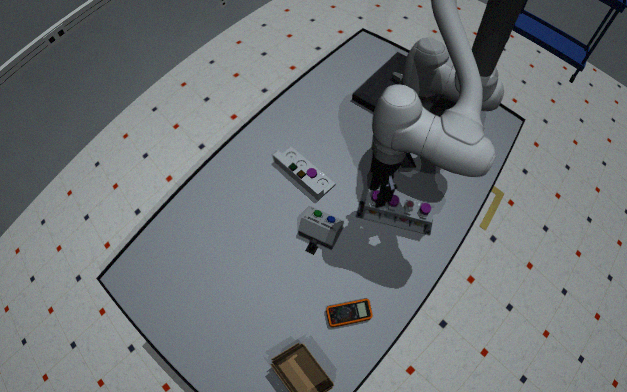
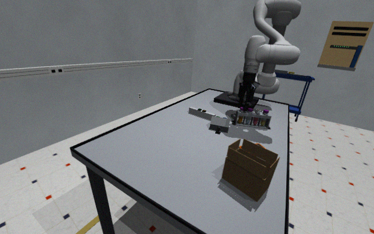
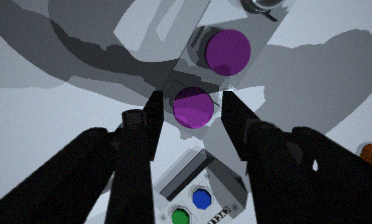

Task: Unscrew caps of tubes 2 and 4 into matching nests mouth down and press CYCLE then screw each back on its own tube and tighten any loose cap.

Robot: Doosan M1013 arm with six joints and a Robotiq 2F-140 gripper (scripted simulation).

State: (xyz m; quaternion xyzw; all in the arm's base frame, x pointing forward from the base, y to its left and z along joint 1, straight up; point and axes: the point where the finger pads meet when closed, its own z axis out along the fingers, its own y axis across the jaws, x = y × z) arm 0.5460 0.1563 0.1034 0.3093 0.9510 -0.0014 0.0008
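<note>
The purple cap lies 5 cm to the left of my hand, 3 cm below it and 2 cm behind it. The rest, counted from my hand: green key 14 cm ahead, 12 cm to the right, 8 cm below; then blue key 13 cm ahead, 8 cm below, 7 cm to the right; then key housing 15 cm ahead, 9 cm to the right, 9 cm below.
</note>
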